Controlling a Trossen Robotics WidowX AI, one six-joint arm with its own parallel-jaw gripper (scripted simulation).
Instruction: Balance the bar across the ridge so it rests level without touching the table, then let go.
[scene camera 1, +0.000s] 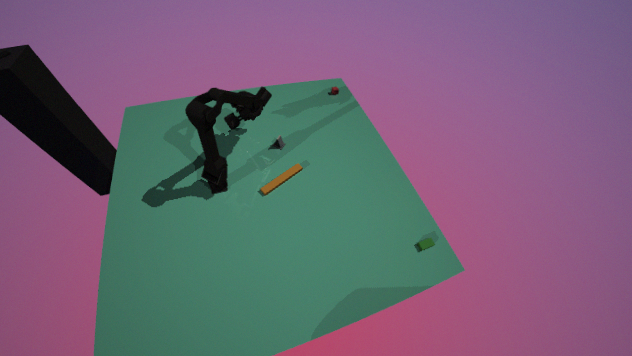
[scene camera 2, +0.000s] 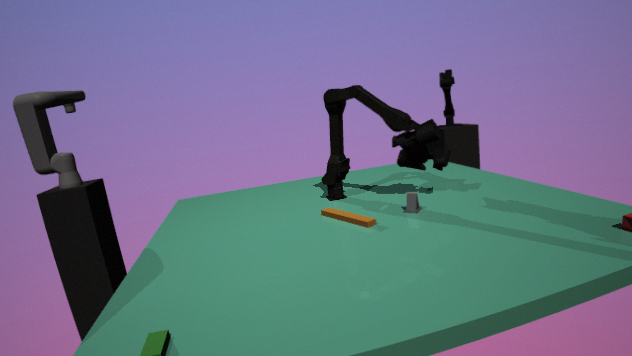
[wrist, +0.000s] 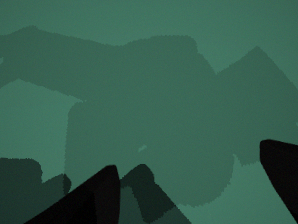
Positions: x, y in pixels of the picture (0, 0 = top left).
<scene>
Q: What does my gripper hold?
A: Nothing.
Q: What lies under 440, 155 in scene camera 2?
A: My gripper.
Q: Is my gripper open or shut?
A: Open.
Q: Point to my gripper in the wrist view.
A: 190, 163
</scene>
